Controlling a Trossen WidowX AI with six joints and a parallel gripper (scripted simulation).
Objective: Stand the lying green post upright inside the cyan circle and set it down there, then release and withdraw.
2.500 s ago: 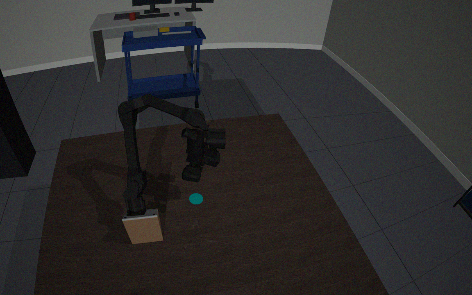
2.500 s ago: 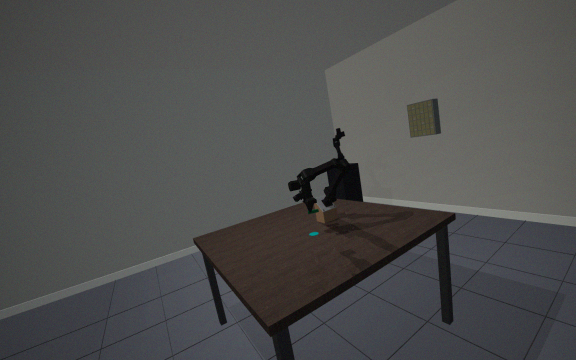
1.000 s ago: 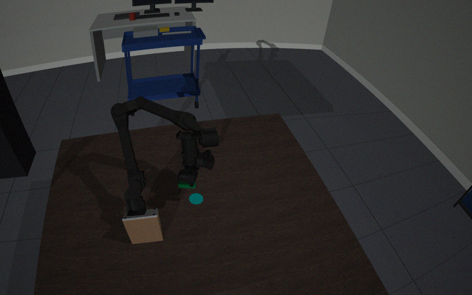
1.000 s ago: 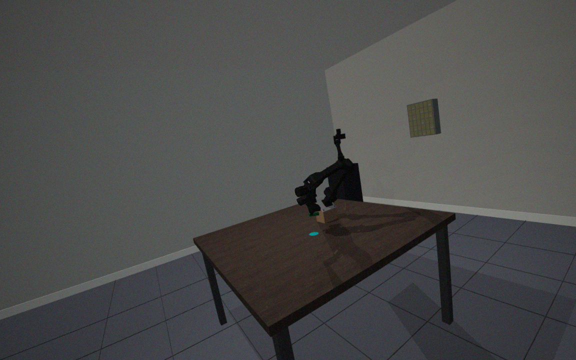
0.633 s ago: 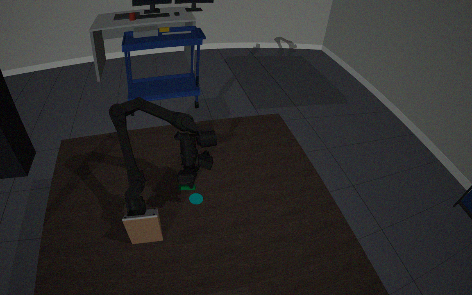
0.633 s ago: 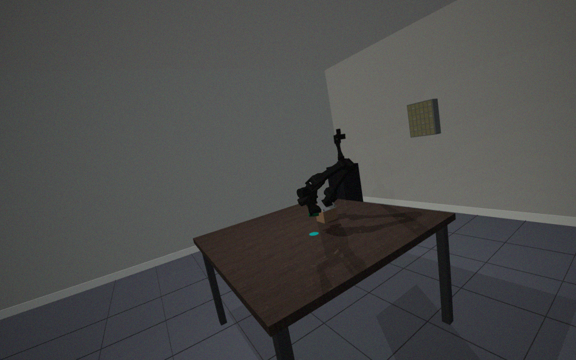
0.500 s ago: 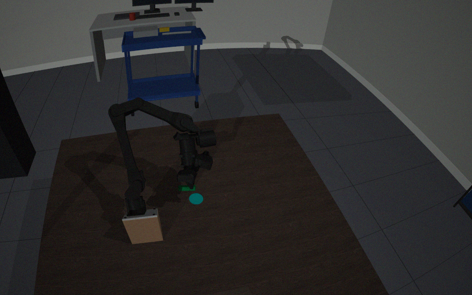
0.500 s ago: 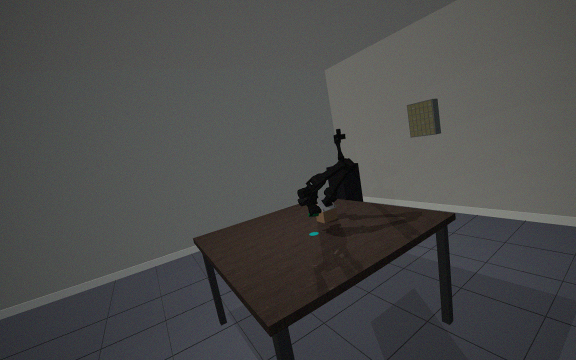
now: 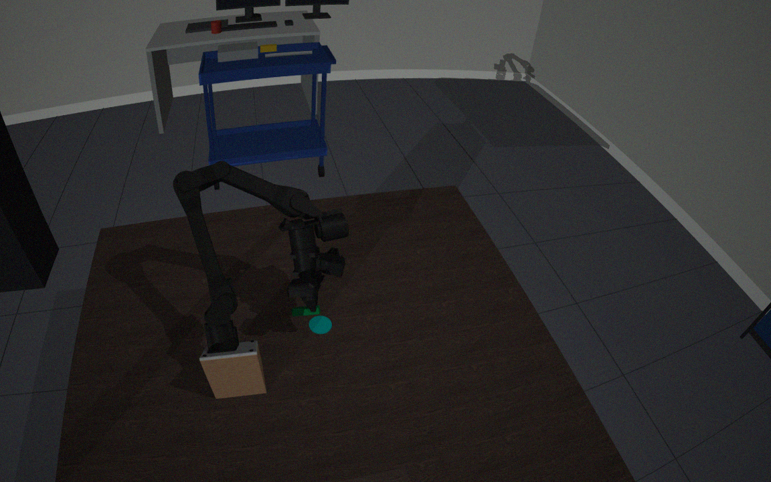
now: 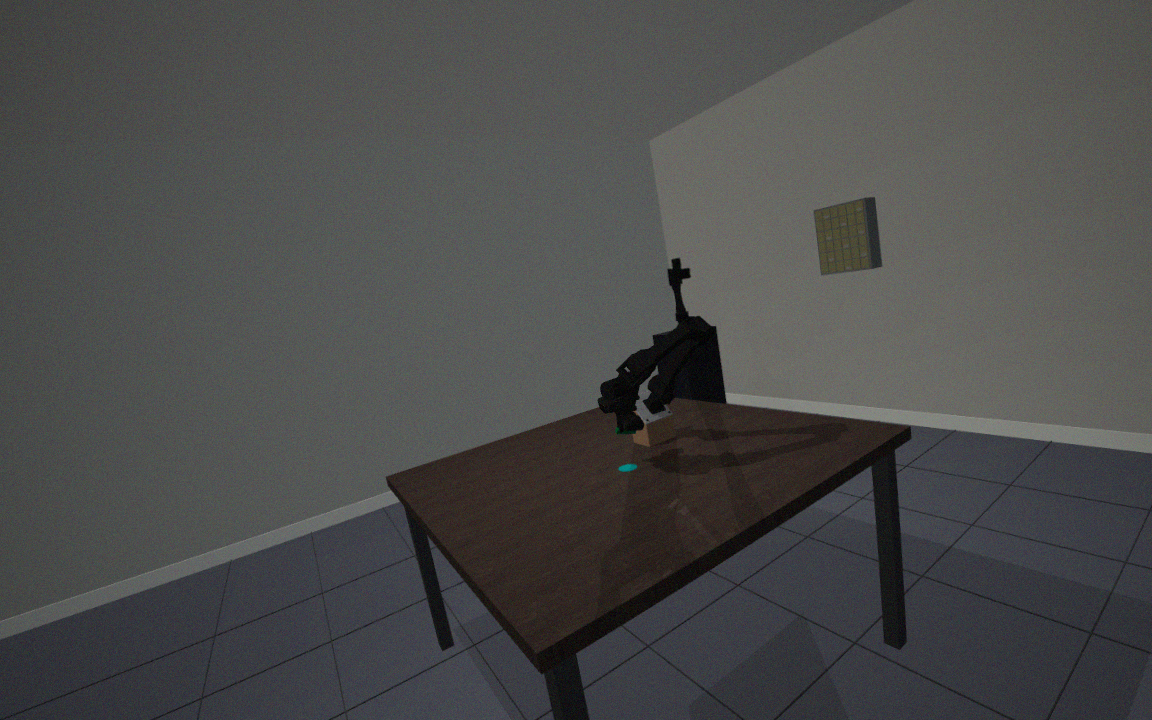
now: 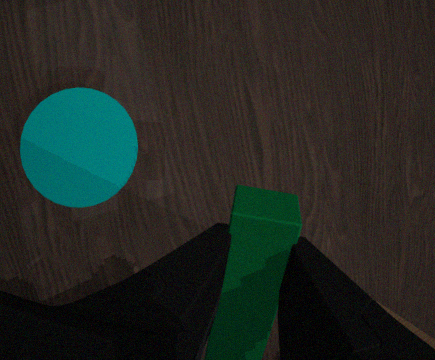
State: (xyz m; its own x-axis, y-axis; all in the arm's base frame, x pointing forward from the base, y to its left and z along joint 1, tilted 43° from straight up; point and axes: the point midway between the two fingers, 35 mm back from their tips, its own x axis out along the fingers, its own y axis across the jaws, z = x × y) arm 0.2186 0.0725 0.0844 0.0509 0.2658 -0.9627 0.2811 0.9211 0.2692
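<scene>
Right now the cyan circle is 2 cm ahead of my gripper tip, 4 cm to the left of it and 11 cm below it. The rest, counted from my gripper tip: green post (2 cm behind).
</scene>
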